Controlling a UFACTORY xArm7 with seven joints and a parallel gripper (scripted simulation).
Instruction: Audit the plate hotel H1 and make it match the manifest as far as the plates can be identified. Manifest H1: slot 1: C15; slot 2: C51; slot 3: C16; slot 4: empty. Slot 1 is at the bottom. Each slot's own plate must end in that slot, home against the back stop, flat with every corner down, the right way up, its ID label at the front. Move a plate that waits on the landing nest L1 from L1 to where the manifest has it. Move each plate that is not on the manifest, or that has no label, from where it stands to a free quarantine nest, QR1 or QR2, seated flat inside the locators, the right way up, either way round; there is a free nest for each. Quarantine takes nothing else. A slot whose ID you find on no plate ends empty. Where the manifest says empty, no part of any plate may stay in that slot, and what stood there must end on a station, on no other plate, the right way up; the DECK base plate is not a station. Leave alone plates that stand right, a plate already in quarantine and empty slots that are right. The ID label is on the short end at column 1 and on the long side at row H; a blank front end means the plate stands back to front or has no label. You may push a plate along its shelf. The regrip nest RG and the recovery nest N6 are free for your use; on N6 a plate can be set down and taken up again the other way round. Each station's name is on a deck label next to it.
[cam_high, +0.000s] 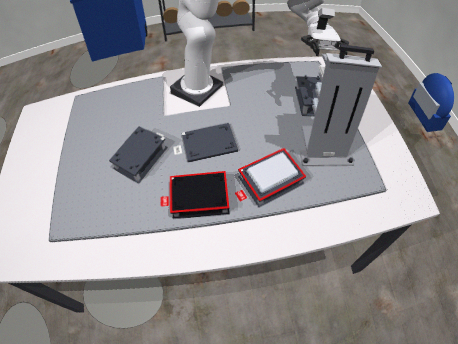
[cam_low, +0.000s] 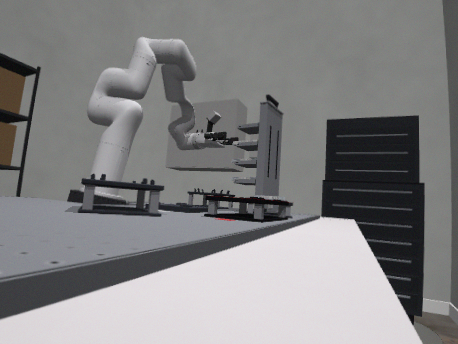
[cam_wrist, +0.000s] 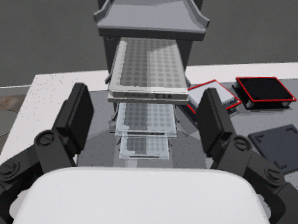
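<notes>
My gripper is now 100 mm short of the plate labelled C16, 30 mm to the left of it and 30 mm above it. Round my hand: RG label 170 mm behind, 40 mm to the left, 290 mm below; then H1 label 80 mm ahead, 80 mm to the left, 290 mm below; then white plate 220 mm ahead, 260 mm to the right, 250 mm below.
</notes>
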